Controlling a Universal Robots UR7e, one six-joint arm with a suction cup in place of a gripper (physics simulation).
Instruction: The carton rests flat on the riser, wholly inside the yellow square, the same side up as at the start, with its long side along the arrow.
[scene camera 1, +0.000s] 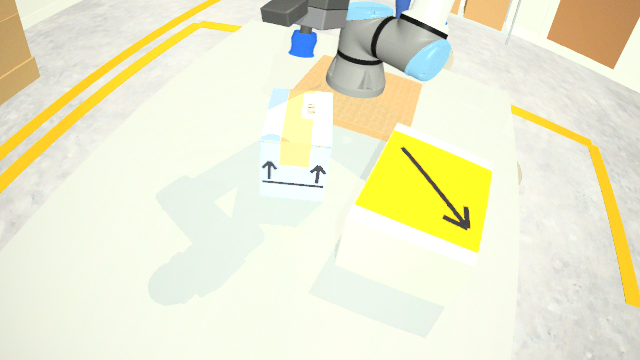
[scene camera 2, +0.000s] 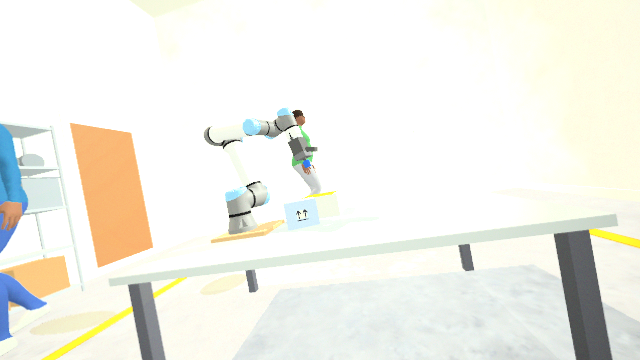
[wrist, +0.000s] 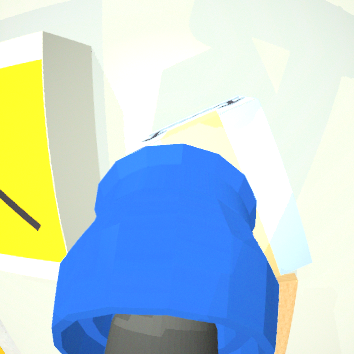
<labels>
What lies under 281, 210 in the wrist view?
A carton.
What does the riser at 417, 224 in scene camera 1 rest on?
The table.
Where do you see the suction cup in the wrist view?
At 172, 235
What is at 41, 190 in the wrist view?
A riser.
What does the carton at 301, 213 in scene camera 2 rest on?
The table.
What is the suction cup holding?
Nothing.
</labels>
